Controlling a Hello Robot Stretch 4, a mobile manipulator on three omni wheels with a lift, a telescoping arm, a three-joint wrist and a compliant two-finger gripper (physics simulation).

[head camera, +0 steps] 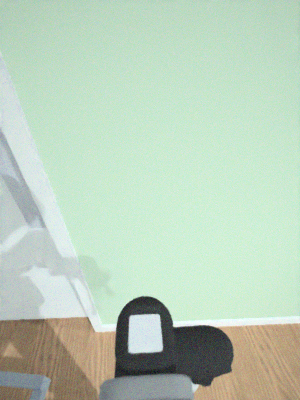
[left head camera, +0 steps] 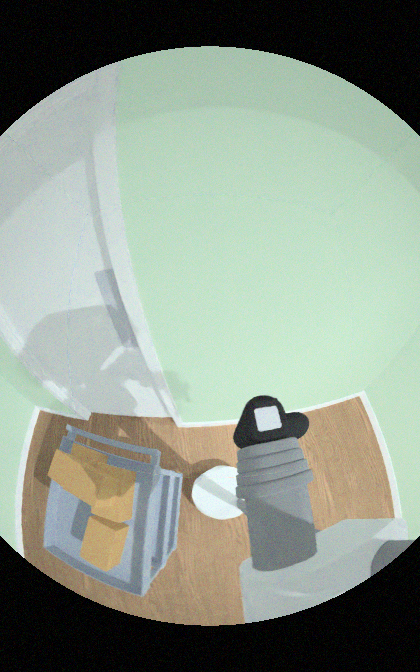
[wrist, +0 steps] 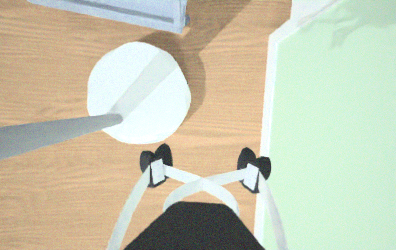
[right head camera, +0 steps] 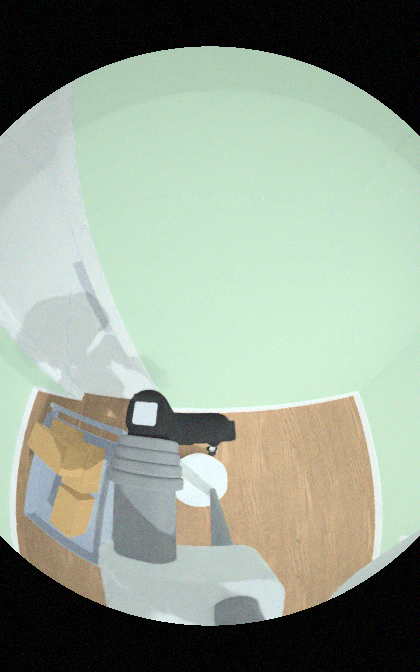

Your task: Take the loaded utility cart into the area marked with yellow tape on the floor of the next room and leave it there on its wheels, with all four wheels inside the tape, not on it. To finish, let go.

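Pixels of known places: gripper, fingertip midpoint: [wrist: 205, 159]; robot's base at its link origin: [wrist: 145, 96].
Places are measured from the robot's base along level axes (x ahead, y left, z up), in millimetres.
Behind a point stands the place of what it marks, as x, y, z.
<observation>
The blue-grey utility cart [head camera: 20, 380] {215, 317, 836} [left head camera: 139, 525] [right head camera: 40, 492] [wrist: 125, 16] {-54, 295, 179} stands upright on the wood floor, left of the arm in the head views. A raised rail [left head camera: 110, 440] [right head camera: 87, 419] runs across its end nearest the door. Tan boxes [left head camera: 105, 542] [right head camera: 72, 510] lie in its top tray. My gripper [wrist: 205, 159] {207, -87, 890} is open and empty, with its two fingertips apart above the floor. The cart is apart from the fingers, at the top of the wrist view. Its wheels are mostly hidden. The yellow tape does not show.
A white door [head camera: 22, 295] {679, 705, 335} [left head camera: 50, 250] [right head camera: 40, 225] stands beyond the cart. A green wall [head camera: 190, 150] {592, -138, 1287} [left head camera: 260, 250] [right head camera: 225, 225] [wrist: 340, 150] {592, -130, 551} with white skirting is ahead, close to the right fingertip in the wrist view. A white round disc [left head camera: 215, 492] [right head camera: 202, 480] [wrist: 137, 95] {-1, -2, 187} is low between arm and cart.
</observation>
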